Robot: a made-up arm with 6 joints. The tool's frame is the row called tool. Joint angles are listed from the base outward.
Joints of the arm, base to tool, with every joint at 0 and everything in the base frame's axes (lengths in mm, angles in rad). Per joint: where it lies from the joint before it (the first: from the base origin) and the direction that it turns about. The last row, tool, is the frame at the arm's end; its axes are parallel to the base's.
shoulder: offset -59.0 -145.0 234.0 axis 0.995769 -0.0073 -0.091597
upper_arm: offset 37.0 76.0 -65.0 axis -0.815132 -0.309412 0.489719
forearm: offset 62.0 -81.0 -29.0 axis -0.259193 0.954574 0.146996
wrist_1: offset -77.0 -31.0 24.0 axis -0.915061 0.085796 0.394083
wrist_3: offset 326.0 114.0 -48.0 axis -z
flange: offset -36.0 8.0 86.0 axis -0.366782 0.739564 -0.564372
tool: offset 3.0 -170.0 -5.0
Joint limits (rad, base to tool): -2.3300..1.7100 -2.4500..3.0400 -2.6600..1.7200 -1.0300..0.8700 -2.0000..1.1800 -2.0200..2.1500
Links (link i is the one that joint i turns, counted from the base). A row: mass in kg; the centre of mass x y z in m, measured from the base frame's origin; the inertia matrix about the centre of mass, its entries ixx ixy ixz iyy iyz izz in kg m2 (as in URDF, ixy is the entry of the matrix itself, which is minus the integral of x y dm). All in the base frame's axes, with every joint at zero. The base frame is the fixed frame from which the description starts. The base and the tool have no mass.
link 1: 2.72; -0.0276 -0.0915 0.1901; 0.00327 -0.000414 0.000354 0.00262 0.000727 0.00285
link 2: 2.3; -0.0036 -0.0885 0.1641; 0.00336 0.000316 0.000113 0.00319 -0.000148 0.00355
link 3: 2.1; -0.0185 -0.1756 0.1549; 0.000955 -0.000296 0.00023 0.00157 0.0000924 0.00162
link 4: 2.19; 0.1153 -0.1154 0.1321; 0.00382 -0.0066 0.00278 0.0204 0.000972 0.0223
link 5: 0.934; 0.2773 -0.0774 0.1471; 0.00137 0 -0.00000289 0.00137 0 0.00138
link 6: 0.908; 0.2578 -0.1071 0.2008; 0.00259 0.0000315 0 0.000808 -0.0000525 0.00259
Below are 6 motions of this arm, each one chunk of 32 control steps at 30 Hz.
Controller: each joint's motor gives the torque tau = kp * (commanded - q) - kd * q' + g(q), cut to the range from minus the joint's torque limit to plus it. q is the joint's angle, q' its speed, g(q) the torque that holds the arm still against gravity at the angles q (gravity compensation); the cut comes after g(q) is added. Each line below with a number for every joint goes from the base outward.
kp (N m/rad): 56 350 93 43 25 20
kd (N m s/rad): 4.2 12 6.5 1.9 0.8 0.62
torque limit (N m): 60 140 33 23 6.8 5.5
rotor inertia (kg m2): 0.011 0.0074 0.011 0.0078 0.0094 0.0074
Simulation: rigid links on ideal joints. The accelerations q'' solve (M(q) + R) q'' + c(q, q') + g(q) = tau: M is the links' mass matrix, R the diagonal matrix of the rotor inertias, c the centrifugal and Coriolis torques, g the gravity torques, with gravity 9.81 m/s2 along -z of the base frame. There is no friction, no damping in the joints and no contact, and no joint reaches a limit. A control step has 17 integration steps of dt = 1/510 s. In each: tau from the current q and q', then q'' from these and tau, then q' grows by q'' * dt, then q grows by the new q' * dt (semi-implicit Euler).
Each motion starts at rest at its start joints. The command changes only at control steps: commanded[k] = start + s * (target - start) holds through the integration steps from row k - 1 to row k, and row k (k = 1, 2, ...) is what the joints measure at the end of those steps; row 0 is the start. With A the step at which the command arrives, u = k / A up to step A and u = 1 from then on. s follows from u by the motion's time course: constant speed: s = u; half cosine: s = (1 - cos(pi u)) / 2; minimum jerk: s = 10 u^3 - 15 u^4 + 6 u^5; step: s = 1 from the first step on.
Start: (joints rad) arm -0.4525 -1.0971 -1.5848 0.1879 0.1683 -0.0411
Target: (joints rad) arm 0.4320 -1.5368 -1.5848 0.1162 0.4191 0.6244
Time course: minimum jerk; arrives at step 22
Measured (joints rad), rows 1 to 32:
1: -0.4525 -1.0973 -1.5848 0.1879 0.1684 -0.0408
2: -0.4523 -1.0986 -1.5848 0.1882 0.1692 -0.0386
3: -0.4509 -1.1024 -1.5847 0.1886 0.1716 -0.0321
4: -0.4464 -1.1099 -1.5847 0.1888 0.1764 -0.0194
5: -0.4362 -1.1220 -1.5846 0.1883 0.1841 0.0009
6: -0.4180 -1.1393 -1.5846 0.1867 0.1948 0.0291
7: -0.3897 -1.1620 -1.5845 0.1836 0.2082 0.0650
8: -0.3505 -1.1896 -1.5846 0.1789 0.2241 0.1079
9: -0.3002 -1.2216 -1.5846 0.1728 0.2421 0.1566
10: -0.2396 -1.2568 -1.5846 0.1655 0.2615 0.2096
11: -0.1703 -1.2943 -1.5845 0.1576 0.2820 0.2653
12: -0.0945 -1.3326 -1.5843 0.1496 0.3029 0.3219
13: -0.0146 -1.3704 -1.5839 0.1419 0.3235 0.3775
14: 0.0664 -1.4065 -1.5835 0.1347 0.3432 0.4303
15: 0.1459 -1.4397 -1.5830 0.1284 0.3613 0.4786
16: 0.2209 -1.4690 -1.5826 0.1230 0.3773 0.5211
17: 0.2891 -1.4936 -1.5822 0.1186 0.3907 0.5565
18: 0.3480 -1.5131 -1.5820 0.1151 0.4012 0.5843
19: 0.3961 -1.5272 -1.5819 0.1125 0.4088 0.6041
20: 0.4322 -1.5361 -1.5819 0.1109 0.4136 0.6165
21: 0.4560 -1.5406 -1.5821 0.1104 0.4161 0.6227
22: 0.4683 -1.5418 -1.5823 0.1108 0.4171 0.6245
23: 0.4707 -1.5412 -1.5825 0.1121 0.4176 0.6246
24: 0.4662 -1.5399 -1.5828 0.1138 0.4181 0.6244
25: 0.4578 -1.5385 -1.5831 0.1154 0.4187 0.6244
26: 0.4482 -1.5373 -1.5835 0.1166 0.4192 0.6244
27: 0.4394 -1.5364 -1.5840 0.1172 0.4195 0.6244
28: 0.4325 -1.5359 -1.5844 0.1174 0.4196 0.6244
29: 0.4280 -1.5358 -1.5848 0.1172 0.4196 0.6244
30: 0.4258 -1.5358 -1.5851 0.1168 0.4195 0.6244
31: 0.4253 -1.5360 -1.5852 0.1164 0.4193 0.6244
32: 0.4261 -1.5363 -1.5853 0.1161 0.4192 0.6244

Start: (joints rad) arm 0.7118 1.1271 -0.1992 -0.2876 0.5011 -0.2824
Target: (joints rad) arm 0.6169 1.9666 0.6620 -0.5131 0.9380 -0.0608
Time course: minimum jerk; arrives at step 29
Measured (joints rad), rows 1 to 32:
1: 0.7118 1.1273 -0.1991 -0.2877 0.5012 -0.2824
2: 0.7121 1.1286 -0.1982 -0.2884 0.5017 -0.2820
3: 0.7128 1.1324 -0.1957 -0.2904 0.5034 -0.2810
4: 0.7139 1.1400 -0.1907 -0.2939 0.5071 -0.2790
5: 0.7152 1.1522 -0.1822 -0.2991 0.5133 -0.2756
6: 0.7164 1.1697 -0.1694 -0.3060 0.5224 -0.2709
7: 0.7172 1.1929 -0.1517 -0.3142 0.5345 -0.2647
8: 0.7172 1.2219 -0.1286 -0.3235 0.5496 -0.2569
9: 0.7161 1.2563 -0.0999 -0.3337 0.5677 -0.2477
10: 0.7137 1.2960 -0.0659 -0.3446 0.5886 -0.2372
11: 0.7099 1.3401 -0.0266 -0.3558 0.6120 -0.2255
12: 0.7045 1.3881 0.0172 -0.3673 0.6375 -0.2127
13: 0.6977 1.4391 0.0650 -0.3790 0.6647 -0.1991
14: 0.6897 1.4921 0.1159 -0.3907 0.6929 -0.1849
15: 0.6806 1.5460 0.1690 -0.4023 0.7217 -0.1704
16: 0.6708 1.5999 0.2234 -0.4136 0.7505 -0.1559
17: 0.6606 1.6527 0.2780 -0.4248 0.7787 -0.1417
18: 0.6504 1.7034 0.3318 -0.4355 0.8057 -0.1280
19: 0.6405 1.7512 0.3837 -0.4458 0.8311 -0.1152
20: 0.6314 1.7952 0.4328 -0.4556 0.8543 -0.1034
21: 0.6234 1.8347 0.4782 -0.4648 0.8750 -0.0929
22: 0.6167 1.8691 0.5190 -0.4733 0.8929 -0.0839
23: 0.6115 1.8982 0.5548 -0.4811 0.9078 -0.0764
24: 0.6078 1.9216 0.5850 -0.4880 0.9195 -0.0705
25: 0.6057 1.9395 0.6095 -0.4940 0.9282 -0.0661
26: 0.6049 1.9520 0.6284 -0.4989 0.9341 -0.0631
27: 0.6052 1.9599 0.6420 -0.5028 0.9375 -0.0614
28: 0.6065 1.9641 0.6510 -0.5057 0.9388 -0.0607
29: 0.6085 1.9657 0.6565 -0.5078 0.9389 -0.0606
30: 0.6108 1.9662 0.6595 -0.5094 0.9384 -0.0608
31: 0.6131 1.9663 0.6611 -0.5110 0.9380 -0.0610
32: 0.6152 1.9664 0.6617 -0.5124 0.9378 -0.0610

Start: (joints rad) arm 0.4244 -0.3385 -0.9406 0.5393 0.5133 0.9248
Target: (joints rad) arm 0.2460 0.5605 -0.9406 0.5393 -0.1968 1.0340
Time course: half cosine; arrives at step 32
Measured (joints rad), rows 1 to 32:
1: 0.4246 -0.3373 -0.9405 0.5394 0.5122 0.9249
2: 0.4248 -0.3330 -0.9404 0.5395 0.5083 0.9252
3: 0.4247 -0.3246 -0.9403 0.5397 0.5013 0.9262
4: 0.4237 -0.3120 -0.9402 0.5398 0.4910 0.9278
5: 0.4216 -0.2952 -0.9402 0.5397 0.4775 0.9299
6: 0.4185 -0.2745 -0.9403 0.5395 0.4610 0.9325
7: 0.4144 -0.2501 -0.9405 0.5392 0.4415 0.9355
8: 0.4096 -0.2222 -0.9407 0.5389 0.4192 0.9389
9: 0.4039 -0.1911 -0.9409 0.5385 0.3945 0.9427
10: 0.3976 -0.1571 -0.9411 0.5381 0.3674 0.9469
11: 0.3908 -0.1205 -0.9413 0.5378 0.3384 0.9514
12: 0.3834 -0.0817 -0.9416 0.5374 0.3075 0.9561
13: 0.3756 -0.0410 -0.9418 0.5371 0.2753 0.9611
14: 0.3675 0.0011 -0.9419 0.5369 0.2419 0.9663
15: 0.3591 0.0443 -0.9421 0.5367 0.2077 0.9715
16: 0.3506 0.0882 -0.9422 0.5365 0.1730 0.9769
17: 0.3419 0.1322 -0.9424 0.5364 0.1382 0.9823
18: 0.3332 0.1761 -0.9424 0.5363 0.1035 0.9876
19: 0.3245 0.2193 -0.9425 0.5364 0.0694 0.9929
20: 0.3158 0.2615 -0.9425 0.5365 0.0362 0.9981
21: 0.3074 0.3022 -0.9424 0.5366 0.0041 1.0031
22: 0.2991 0.3411 -0.9424 0.5369 -0.0264 1.0078
23: 0.2912 0.3778 -0.9423 0.5371 -0.0552 1.0123
24: 0.2836 0.4119 -0.9421 0.5375 -0.0819 1.0165
25: 0.2764 0.4432 -0.9420 0.5379 -0.1062 1.0204
26: 0.2697 0.4712 -0.9418 0.5383 -0.1280 1.0238
27: 0.2636 0.4958 -0.9416 0.5387 -0.1471 1.0269
28: 0.2581 0.5166 -0.9414 0.5392 -0.1632 1.0294
29: 0.2534 0.5336 -0.9412 0.5396 -0.1762 1.0315
30: 0.2494 0.5465 -0.9410 0.5400 -0.1860 1.0331
31: 0.2463 0.5551 -0.9408 0.5403 -0.1925 1.0341
32: 0.2440 0.5596 -0.9406 0.5406 -0.1956 1.0346

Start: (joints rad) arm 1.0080 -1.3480 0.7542 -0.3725 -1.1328 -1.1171
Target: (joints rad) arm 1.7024 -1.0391 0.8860 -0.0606 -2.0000 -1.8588
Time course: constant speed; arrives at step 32
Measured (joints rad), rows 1 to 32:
1: 1.0109 -1.3417 0.7551 -0.3732 -1.1459 -1.1286
2: 1.0164 -1.3327 0.7558 -0.3707 -1.1714 -1.1509
3: 1.0251 -1.3229 0.7566 -0.3650 -1.2001 -1.1760
4: 1.0377 -1.3130 0.7581 -0.3573 -1.2282 -1.2004
5: 1.0542 -1.3034 0.7608 -0.3481 -1.2556 -1.2238
6: 1.0742 -1.2939 0.7646 -0.3376 -1.2826 -1.2468
7: 1.0972 -1.2846 0.7694 -0.3259 -1.3098 -1.2698
8: 1.1225 -1.2753 0.7748 -0.3133 -1.3371 -1.2928
9: 1.1491 -1.2661 0.7806 -0.3002 -1.3644 -1.3158
10: 1.1764 -1.2568 0.7865 -0.2869 -1.3918 -1.3389
11: 1.2037 -1.2475 0.7924 -0.2739 -1.4191 -1.3620
12: 1.2304 -1.2381 0.7980 -0.2613 -1.4464 -1.3851
13: 1.2562 -1.2286 0.8032 -0.2495 -1.4736 -1.4083
14: 1.2809 -1.2190 0.8081 -0.2384 -1.5008 -1.4315
15: 1.3044 -1.2093 0.8126 -0.2281 -1.5279 -1.4547
16: 1.3267 -1.1996 0.8168 -0.2185 -1.5550 -1.4779
17: 1.3481 -1.1899 0.8207 -0.2094 -1.5820 -1.5011
18: 1.3687 -1.1801 0.8244 -0.2007 -1.6090 -1.5244
19: 1.3889 -1.1703 0.8280 -0.1922 -1.6360 -1.5476
20: 1.4088 -1.1606 0.8315 -0.1837 -1.6630 -1.5708
21: 1.4287 -1.1508 0.8351 -0.1751 -1.6900 -1.5940
22: 1.4487 -1.1411 0.8388 -0.1663 -1.7170 -1.6172
23: 1.4691 -1.1314 0.8425 -0.1572 -1.7441 -1.6404
24: 1.4899 -1.1217 0.8464 -0.1478 -1.7711 -1.6636
25: 1.5110 -1.1120 0.8504 -0.1382 -1.7982 -1.6868
26: 1.5326 -1.1024 0.8546 -0.1283 -1.8253 -1.7099
27: 1.5544 -1.0928 0.8588 -0.1183 -1.8525 -1.7331
28: 1.5765 -1.0832 0.8630 -0.1081 -1.8796 -1.7562
29: 1.5987 -1.0736 0.8673 -0.0979 -1.9067 -1.7794
30: 1.6210 -1.0639 0.8716 -0.0878 -1.9339 -1.8025
31: 1.6433 -1.0543 0.8759 -0.0776 -1.9610 -1.8257
32: 1.6655 -1.0447 0.8801 -0.0676 -1.9881 -1.8488

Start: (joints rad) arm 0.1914 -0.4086 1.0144 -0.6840 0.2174 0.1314
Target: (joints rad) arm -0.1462 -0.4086 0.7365 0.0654 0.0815 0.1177
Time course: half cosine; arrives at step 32
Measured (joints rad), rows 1 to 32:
1: 0.1911 -0.4086 1.0142 -0.6832 0.2171 0.1313
2: 0.1900 -0.4087 1.0134 -0.6803 0.2163 0.1312
3: 0.1877 -0.4087 1.0116 -0.6743 0.2148 0.1310
4: 0.1842 -0.4087 1.0088 -0.6648 0.2127 0.1307
5: 0.1795 -0.4087 1.0048 -0.6518 0.2102 0.1304
6: 0.1735 -0.4087 0.9997 -0.6354 0.2070 0.1301
7: 0.1663 -0.4087 0.9933 -0.6158 0.2034 0.1298
8: 0.1577 -0.4086 0.9858 -0.5932 0.1992 0.1294
9: 0.1480 -0.4086 0.9773 -0.5679 0.1945 0.1289
10: 0.1370 -0.4086 0.9677 -0.5402 0.1894 0.1284
11: 0.1249 -0.4085 0.9573 -0.5103 0.1840 0.1279
12: 0.1118 -0.4085 0.9460 -0.4785 0.1781 0.1273
13: 0.0978 -0.4085 0.9341 -0.4452 0.1720 0.1268
14: 0.0830 -0.4085 0.9216 -0.4106 0.1657 0.1262
15: 0.0676 -0.4084 0.9087 -0.3750 0.1592 0.1255
16: 0.0518 -0.4084 0.8954 -0.3388 0.1526 0.1249
17: 0.0356 -0.4084 0.8821 -0.3023 0.1460 0.1243
18: 0.0194 -0.4084 0.8686 -0.2658 0.1394 0.1237
19: 0.0032 -0.4085 0.8553 -0.2297 0.1329 0.1230
20: -0.0129 -0.4085 0.8423 -0.1943 0.1265 0.1224
21: -0.0286 -0.4085 0.8295 -0.1601 0.1204 0.1218
22: -0.0438 -0.4085 0.8173 -0.1272 0.1146 0.1212
23: -0.0584 -0.4085 0.8056 -0.0960 0.1091 0.1207
24: -0.0723 -0.4086 0.7946 -0.0669 0.1040 0.1202
25: -0.0854 -0.4086 0.7845 -0.0402 0.0993 0.1197
26: -0.0974 -0.4086 0.7751 -0.0160 0.0950 0.1192
27: -0.1084 -0.4086 0.7668 0.0053 0.0913 0.1189
28: -0.1181 -0.4086 0.7595 0.0236 0.0882 0.1185
29: -0.1265 -0.4086 0.7533 0.0387 0.0857 0.1183
30: -0.1334 -0.4086 0.7482 0.0504 0.0837 0.1181
31: -0.1389 -0.4086 0.7444 0.0586 0.0824 0.1179
32: -0.1427 -0.4086 0.7418 0.0633 0.0818 0.1178

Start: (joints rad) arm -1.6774 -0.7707 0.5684 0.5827 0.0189 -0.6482
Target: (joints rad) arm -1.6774 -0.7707 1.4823 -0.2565 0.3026 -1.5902
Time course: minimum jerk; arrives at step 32
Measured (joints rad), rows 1 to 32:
1: -1.6774 -0.7707 0.5685 0.5826 0.0190 -0.6484
2: -1.6774 -0.7707 0.5692 0.5816 0.0194 -0.6495
3: -1.6773 -0.7707 0.5713 0.5789 0.0205 -0.6529
4: -1.6773 -0.7707 0.5756 0.5735 0.0225 -0.6596
5: -1.6772 -0.7707 0.5829 0.5645 0.0259 -0.6706
6: -1.6770 -0.7707 0.5939 0.5514 0.0306 -0.6864
7: -1.6769 -0.7707 0.6091 0.5339 0.0369 -0.7073
8: -1.6767 -0.7707 0.6290 0.5119 0.0447 -0.7336
9: -1.6764 -0.7707 0.6537 0.4853 0.0541 -0.7650
10: -1.6761 -0.7707 0.6831 0.4544 0.0649 -0.8015
11: -1.6758 -0.7707 0.7173 0.4195 0.0772 -0.8426
12: -1.6754 -0.7707 0.7557 0.3809 0.0907 -0.8879
13: -1.6749 -0.7707 0.7981 0.3391 0.1052 -0.9367
14: -1.6745 -0.7707 0.8439 0.2948 0.1206 -0.9883
15: -1.6741 -0.7707 0.8923 0.2484 0.1366 -1.0419
16: -1.6738 -0.7707 0.9428 0.2008 0.1529 -1.0967
17: -1.6736 -0.7707 0.9946 0.1525 0.1694 -1.1519
18: -1.6736 -0.7708 1.0468 0.1044 0.1857 -1.2065
19: -1.6738 -0.7708 1.0988 0.0572 0.2017 -1.2597
20: -1.6742 -0.7708 1.1496 0.0115 0.2170 -1.3107
21: -1.6748 -0.7707 1.1986 -0.0319 0.2315 -1.3587
22: -1.6756 -0.7707 1.2451 -0.0724 0.2450 -1.4030
23: -1.6766 -0.7707 1.2883 -0.1095 0.2572 -1.4432
24: -1.6777 -0.7707 1.3276 -0.1427 0.2680 -1.4786
25: -1.6789 -0.7706 1.3627 -0.1717 0.2773 -1.5090
26: -1.6801 -0.7706 1.3931 -0.1961 0.2850 -1.5341
27: -1.6812 -0.7705 1.4186 -0.2160 0.2911 -1.5540
28: -1.6822 -0.7705 1.4391 -0.2314 0.2958 -1.5689
29: -1.6829 -0.7704 1.4549 -0.2424 0.2990 -1.5791
30: -1.6834 -0.7704 1.4661 -0.2497 0.3010 -1.5853
31: -1.6835 -0.7704 1.4736 -0.2538 0.3020 -1.5884
32: -1.6832 -0.7704 1.4780 -0.2556 0.3023 -1.5894

